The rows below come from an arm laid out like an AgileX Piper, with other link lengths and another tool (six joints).
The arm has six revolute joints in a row. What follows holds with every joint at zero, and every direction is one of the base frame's. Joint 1 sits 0.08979 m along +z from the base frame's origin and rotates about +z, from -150 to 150 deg. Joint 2 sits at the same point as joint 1 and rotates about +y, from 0 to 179.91 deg. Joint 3 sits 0.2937 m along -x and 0.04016 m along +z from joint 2 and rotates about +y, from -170 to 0 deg. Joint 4 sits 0.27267 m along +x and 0.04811 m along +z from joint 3 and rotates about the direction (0.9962, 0, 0.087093), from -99.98 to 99.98 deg. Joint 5 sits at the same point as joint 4 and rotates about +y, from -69.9 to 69.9 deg. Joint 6 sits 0.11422 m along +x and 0.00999 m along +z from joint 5 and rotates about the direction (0.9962, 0, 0.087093), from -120 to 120 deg. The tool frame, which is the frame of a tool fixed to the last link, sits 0.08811 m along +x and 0.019 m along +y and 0.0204 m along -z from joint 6; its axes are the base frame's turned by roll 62.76, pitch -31.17 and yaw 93.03 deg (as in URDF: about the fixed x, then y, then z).
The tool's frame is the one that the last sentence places.
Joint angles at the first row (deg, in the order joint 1, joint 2, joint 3, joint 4, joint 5, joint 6):
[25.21 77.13 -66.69 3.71 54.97 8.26]
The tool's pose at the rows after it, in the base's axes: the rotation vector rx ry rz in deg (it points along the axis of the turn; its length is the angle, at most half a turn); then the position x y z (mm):
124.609 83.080 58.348 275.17 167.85 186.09
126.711 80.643 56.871 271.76 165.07 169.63
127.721 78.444 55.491 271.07 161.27 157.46
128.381 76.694 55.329 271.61 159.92 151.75
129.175 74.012 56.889 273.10 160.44 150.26
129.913 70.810 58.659 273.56 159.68 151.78
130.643 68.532 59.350 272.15 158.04 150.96
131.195 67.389 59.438 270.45 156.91 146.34
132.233 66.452 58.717 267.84 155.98 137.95
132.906 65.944 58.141 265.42 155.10 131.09
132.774 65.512 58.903 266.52 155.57 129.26
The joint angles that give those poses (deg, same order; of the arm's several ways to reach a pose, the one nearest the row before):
[25.21 75.44 -62.59 3.60 52.42 10.57]
[25.21 75.07 -58.99 2.99 49.85 13.13]
[25.21 75.02 -56.58 1.62 47.92 15.63]
[25.21 74.93 -55.24 0.91 46.45 17.31]
[25.21 74.28 -53.86 0.63 44.23 19.19]
[25.21 73.05 -52.53 0.00 42.37 21.59]
[25.21 72.07 -51.22 -0.59 41.22 23.54]
[25.20 71.65 -49.80 -0.86 40.01 24.61]
[25.21 71.65 -48.12 -0.90 38.78 25.69]
[25.21 71.65 -46.75 -0.90 37.80 26.32]
[25.21 71.65 -46.14 -0.97 36.58 26.51]

